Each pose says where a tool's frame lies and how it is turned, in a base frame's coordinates. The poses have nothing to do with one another.
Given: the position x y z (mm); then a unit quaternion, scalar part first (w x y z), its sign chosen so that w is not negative.
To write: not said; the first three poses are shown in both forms.
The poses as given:
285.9 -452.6 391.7 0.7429 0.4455 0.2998 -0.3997
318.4 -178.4 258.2 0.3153 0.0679 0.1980 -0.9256
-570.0 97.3 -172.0 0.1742 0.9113 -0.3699 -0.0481
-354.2 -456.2 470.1 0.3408 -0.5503 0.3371 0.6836
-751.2 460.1 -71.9 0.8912 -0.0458 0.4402 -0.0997
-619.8 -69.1 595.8 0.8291 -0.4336 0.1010 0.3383
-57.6 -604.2 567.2 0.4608 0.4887 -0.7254 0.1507
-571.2 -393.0 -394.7 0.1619 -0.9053 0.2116 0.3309
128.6 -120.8 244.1 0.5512 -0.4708 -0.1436 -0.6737
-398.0 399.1 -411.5 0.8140 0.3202 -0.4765 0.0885
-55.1 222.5 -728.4 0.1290 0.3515 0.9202 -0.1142
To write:
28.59 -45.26 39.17 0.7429 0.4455 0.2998 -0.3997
31.84 -17.84 25.82 0.3153 0.0679 0.1980 -0.9256
-57.00 9.73 -17.20 0.1742 0.9113 -0.3699 -0.0481
-35.42 -45.62 47.01 0.3408 -0.5503 0.3371 0.6836
-75.12 46.01 -7.19 0.8912 -0.0458 0.4402 -0.0997
-61.98 -6.91 59.58 0.8291 -0.4336 0.1010 0.3383
-5.76 -60.42 56.72 0.4608 0.4887 -0.7254 0.1507
-57.12 -39.30 -39.47 0.1619 -0.9053 0.2116 0.3309
12.86 -12.08 24.41 0.5512 -0.4708 -0.1436 -0.6737
-39.80 39.91 -41.15 0.8140 0.3202 -0.4765 0.0885
-5.51 22.25 -72.84 0.1290 0.3515 0.9202 -0.1142

